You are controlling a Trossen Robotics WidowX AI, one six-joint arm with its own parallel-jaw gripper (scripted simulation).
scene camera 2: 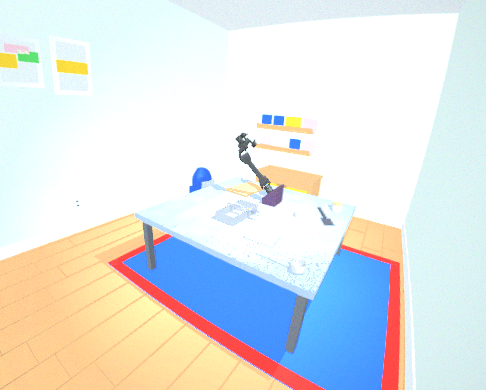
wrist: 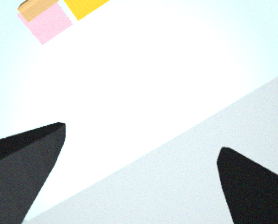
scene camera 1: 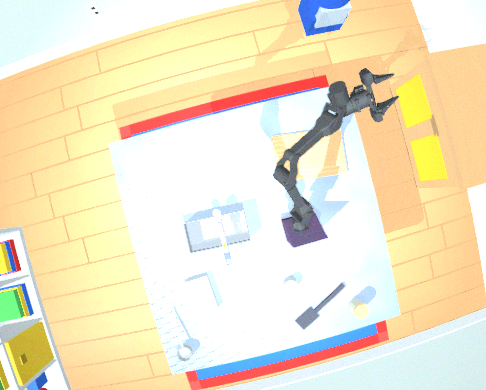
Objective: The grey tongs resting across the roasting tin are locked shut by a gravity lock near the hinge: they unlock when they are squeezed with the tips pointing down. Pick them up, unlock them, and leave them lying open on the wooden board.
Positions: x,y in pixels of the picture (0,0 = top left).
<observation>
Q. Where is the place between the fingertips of the gripper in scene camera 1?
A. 396,85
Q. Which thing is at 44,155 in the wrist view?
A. The gripper.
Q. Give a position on a wooden board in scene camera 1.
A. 327,157
</observation>
